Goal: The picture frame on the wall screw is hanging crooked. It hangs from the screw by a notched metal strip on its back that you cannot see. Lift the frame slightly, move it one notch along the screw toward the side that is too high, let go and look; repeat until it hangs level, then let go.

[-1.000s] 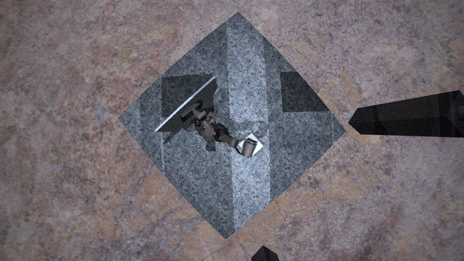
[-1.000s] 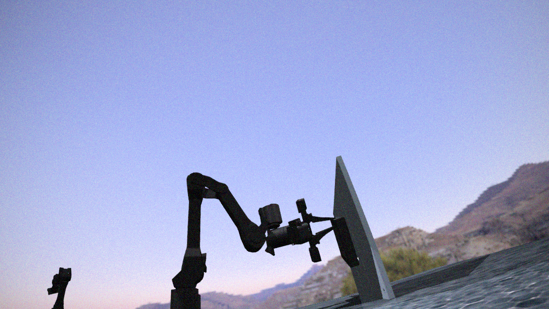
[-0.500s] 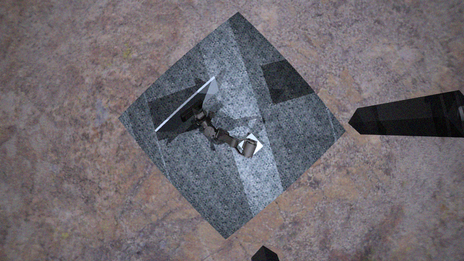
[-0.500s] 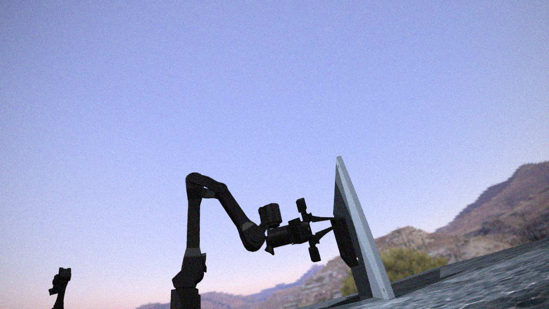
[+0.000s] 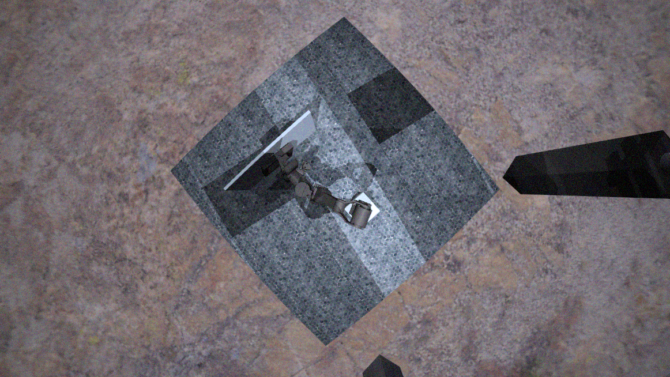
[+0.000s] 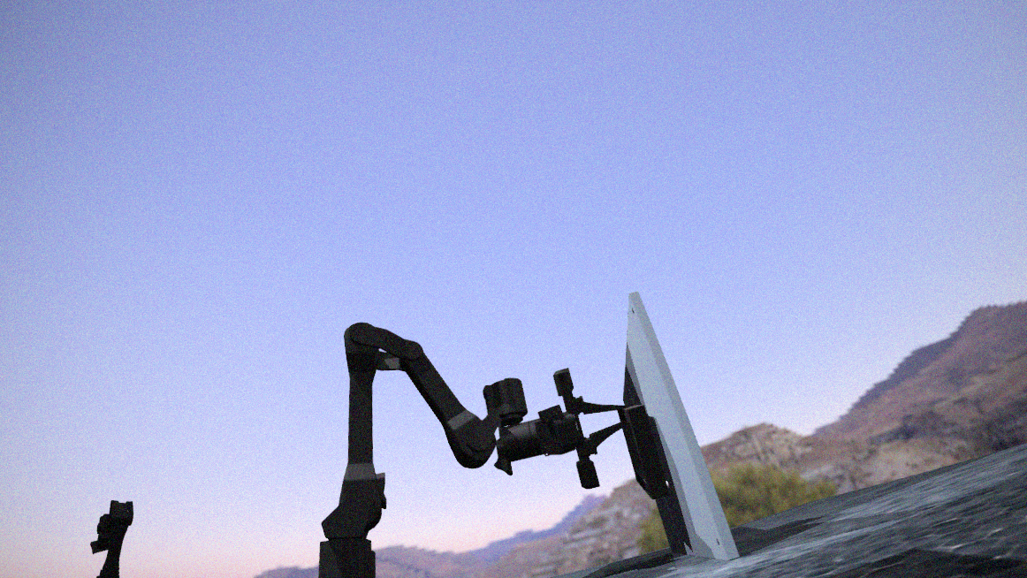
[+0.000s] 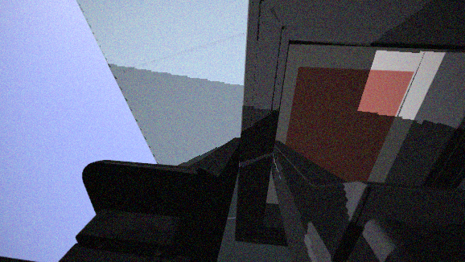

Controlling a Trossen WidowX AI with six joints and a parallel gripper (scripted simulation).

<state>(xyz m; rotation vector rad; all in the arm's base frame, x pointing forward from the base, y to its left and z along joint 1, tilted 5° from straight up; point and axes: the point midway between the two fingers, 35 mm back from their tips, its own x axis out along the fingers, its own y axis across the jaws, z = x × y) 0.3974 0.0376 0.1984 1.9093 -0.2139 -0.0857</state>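
The picture frame is 1 cm ahead of my gripper tip, 1 cm to the left of it and 5 cm below it. From my gripper tip the other things lie so: wall panel (3 cm ahead, 1 cm to the left, 7 cm below).
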